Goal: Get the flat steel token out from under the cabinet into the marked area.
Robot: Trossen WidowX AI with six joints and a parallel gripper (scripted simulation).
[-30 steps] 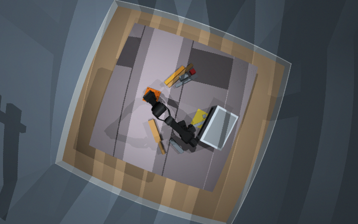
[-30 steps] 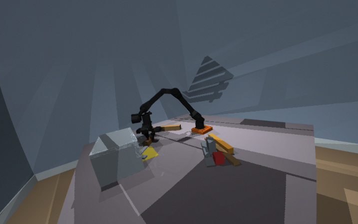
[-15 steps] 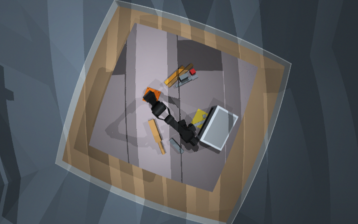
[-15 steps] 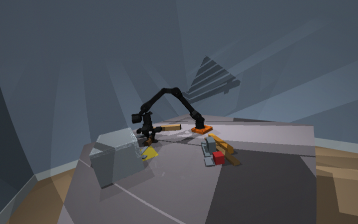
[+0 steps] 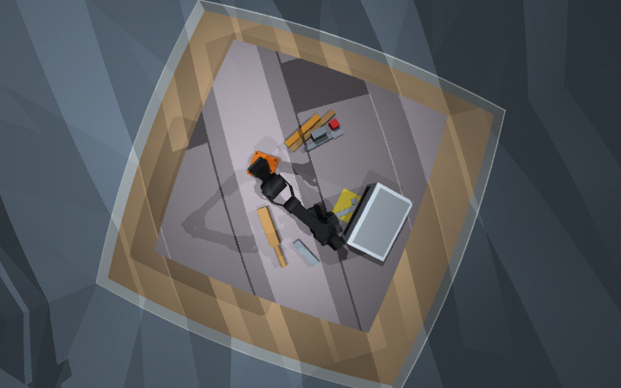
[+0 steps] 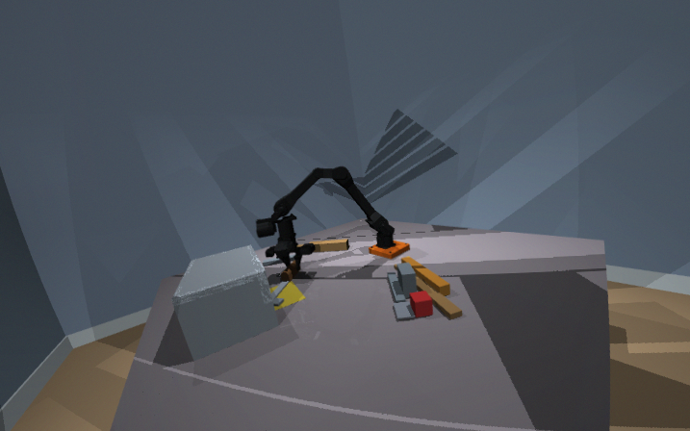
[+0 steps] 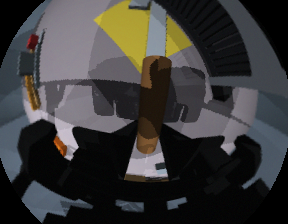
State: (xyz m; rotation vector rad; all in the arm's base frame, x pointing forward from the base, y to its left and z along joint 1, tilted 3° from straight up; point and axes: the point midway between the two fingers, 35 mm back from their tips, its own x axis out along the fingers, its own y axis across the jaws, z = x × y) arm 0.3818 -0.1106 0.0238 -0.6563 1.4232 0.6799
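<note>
Now: gripper tip 19 cm to the left of the wooden paddle, 16 cm past it and 1 cm below it. The rest, counted from my gripper tip: thin grey bar (17 cm to the right, 1 cm ahead); grey block (39 cm to the left, 21 cm behind, 3 cm above); steel token (18 cm to the left, 11 cm ahead).
</note>
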